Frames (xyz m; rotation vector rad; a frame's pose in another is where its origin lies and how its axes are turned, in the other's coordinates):
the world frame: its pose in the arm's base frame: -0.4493 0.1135 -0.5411 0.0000 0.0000 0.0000
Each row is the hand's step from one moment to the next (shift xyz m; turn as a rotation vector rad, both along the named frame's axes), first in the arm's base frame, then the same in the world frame.
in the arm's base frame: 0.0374 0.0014 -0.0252 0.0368 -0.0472 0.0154
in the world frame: 0.0374 0.0014 -0.0252 0.0368 -0.0472 0.0154
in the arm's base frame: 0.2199 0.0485 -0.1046 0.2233 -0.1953 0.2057
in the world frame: 0.2199 0.0485 -0.1046 0.2233 -0.1953 0.2057
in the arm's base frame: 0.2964 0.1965 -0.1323 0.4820 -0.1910 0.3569
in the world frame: 0.2964 0.1965 -0.1323 0.4820 -0.1910 0.3569
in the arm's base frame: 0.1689 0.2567 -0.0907 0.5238 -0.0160 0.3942
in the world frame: 0.1689 0.2567 -0.0907 0.5238 -0.0160 0.3942
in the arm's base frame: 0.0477 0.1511 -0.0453 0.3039 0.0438 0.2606
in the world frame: 0.0477 0.1511 -0.0453 0.3039 0.0438 0.2606
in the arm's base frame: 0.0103 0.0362 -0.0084 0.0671 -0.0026 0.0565
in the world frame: 0.0103 0.0362 -0.0084 0.0671 -0.0026 0.0565
